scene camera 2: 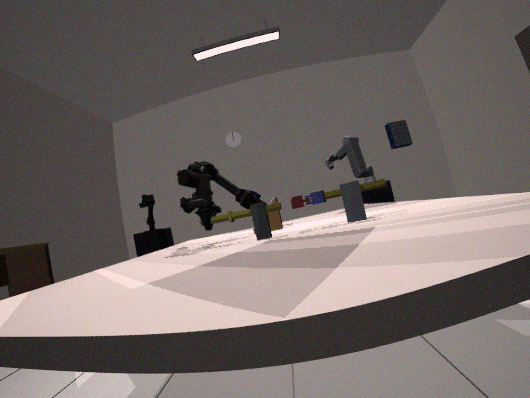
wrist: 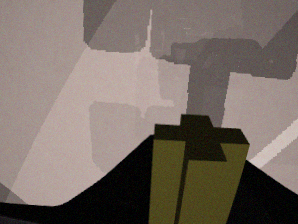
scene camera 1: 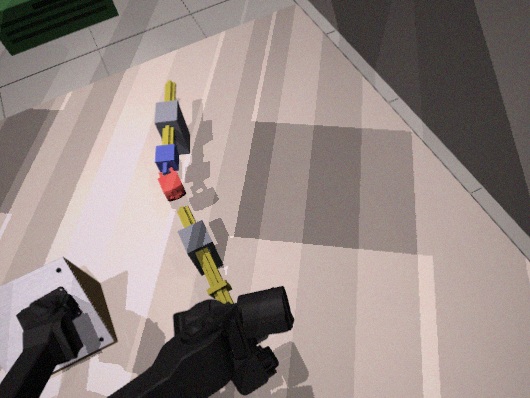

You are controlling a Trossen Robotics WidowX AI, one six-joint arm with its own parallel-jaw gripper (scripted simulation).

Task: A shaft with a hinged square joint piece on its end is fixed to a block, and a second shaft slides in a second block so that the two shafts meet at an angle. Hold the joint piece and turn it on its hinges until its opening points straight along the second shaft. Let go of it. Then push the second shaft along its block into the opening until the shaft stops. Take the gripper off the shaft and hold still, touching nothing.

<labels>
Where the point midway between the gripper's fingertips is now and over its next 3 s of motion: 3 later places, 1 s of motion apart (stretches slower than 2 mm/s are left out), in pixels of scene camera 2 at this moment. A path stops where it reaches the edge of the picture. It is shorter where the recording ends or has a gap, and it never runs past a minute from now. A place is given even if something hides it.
My gripper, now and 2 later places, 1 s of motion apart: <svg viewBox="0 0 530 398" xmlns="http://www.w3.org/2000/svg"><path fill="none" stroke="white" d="M208 230L209 230L220 228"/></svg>
</labels>
